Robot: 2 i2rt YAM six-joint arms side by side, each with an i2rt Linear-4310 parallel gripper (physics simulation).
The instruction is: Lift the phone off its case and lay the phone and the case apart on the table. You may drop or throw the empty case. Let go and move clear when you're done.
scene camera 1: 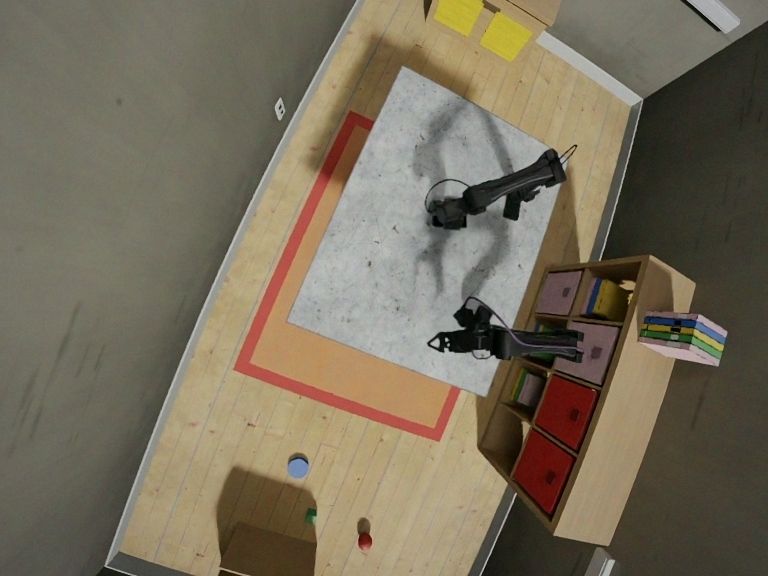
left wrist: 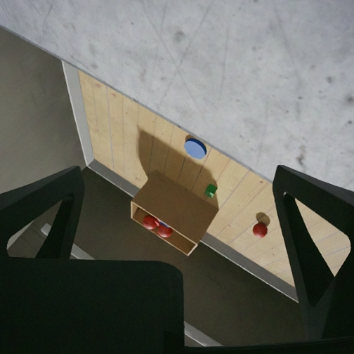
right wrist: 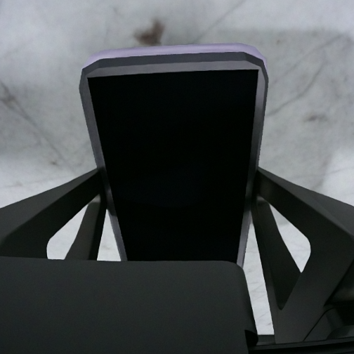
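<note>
The phone (right wrist: 180,125) shows its black screen and grey rim in the right wrist view, with the lavender edge of the case (right wrist: 175,49) behind its far end. The phone still sits on the case, and both appear raised off the table. My right gripper (right wrist: 178,176) (scene camera 1: 446,219) is shut on the phone's two long sides. The near end is hidden by the gripper body. In scene camera 1 the arm covers most of the phone and case. My left gripper (left wrist: 178,175) (scene camera 1: 433,342) is open and empty, near the table's lower edge, well apart from the phone.
The grey marbled table (scene camera 1: 372,248) (left wrist: 250,75) stands on an orange mat with a red border (scene camera 1: 291,382). A wooden shelf unit (scene camera 1: 620,427) stands at its lower right. A blue disc (scene camera 1: 297,467) (left wrist: 195,148), a green block (scene camera 1: 310,515) (left wrist: 210,190) and a red ball (scene camera 1: 364,541) (left wrist: 260,230) lie on the floor.
</note>
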